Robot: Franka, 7 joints.
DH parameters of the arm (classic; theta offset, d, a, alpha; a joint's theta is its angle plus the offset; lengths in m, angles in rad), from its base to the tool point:
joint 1: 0 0.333 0 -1.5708
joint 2: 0 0 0 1.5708
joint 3: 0 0.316 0.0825 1.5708
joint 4: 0 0 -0.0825 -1.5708
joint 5: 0 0.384 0 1.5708
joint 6: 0 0 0.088 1.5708
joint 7: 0 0.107 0 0
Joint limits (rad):
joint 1: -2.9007..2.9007
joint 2: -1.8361..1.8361
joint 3: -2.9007..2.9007
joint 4: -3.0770..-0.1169
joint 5: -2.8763..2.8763
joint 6: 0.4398..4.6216
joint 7: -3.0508..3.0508
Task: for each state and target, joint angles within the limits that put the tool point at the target. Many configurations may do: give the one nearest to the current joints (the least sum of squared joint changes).
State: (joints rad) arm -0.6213 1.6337 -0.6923 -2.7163 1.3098 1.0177 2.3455
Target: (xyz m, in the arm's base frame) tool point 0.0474 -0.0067 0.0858
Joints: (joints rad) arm -0.6123 1.2708 -0.4629 -2.8866 1.2442 0.7809 2.3455
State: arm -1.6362 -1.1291 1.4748 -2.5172 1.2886 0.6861 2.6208
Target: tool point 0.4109 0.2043 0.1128
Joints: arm -1.6482 -1.3732 1.8617 -2.0897 1.4954 0.8893 2.6208
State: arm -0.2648 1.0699 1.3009 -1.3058 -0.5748 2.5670 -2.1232
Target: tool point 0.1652 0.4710 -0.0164
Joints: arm 0.0593 1.4895 0.9142 -1.9997 -0.5722 2.3573 -2.1232
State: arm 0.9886 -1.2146 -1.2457 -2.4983 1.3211 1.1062 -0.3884
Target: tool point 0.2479 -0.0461 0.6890
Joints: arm 1.0741 -1.1968 -0.9007 -2.3749 1.3872 1.1020 -0.3884
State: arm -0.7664 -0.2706 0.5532 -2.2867 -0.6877 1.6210 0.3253
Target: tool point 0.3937 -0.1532 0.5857
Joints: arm -0.7861 -0.4481 0.4959 -2.1471 -0.7161 1.6073 0.3253
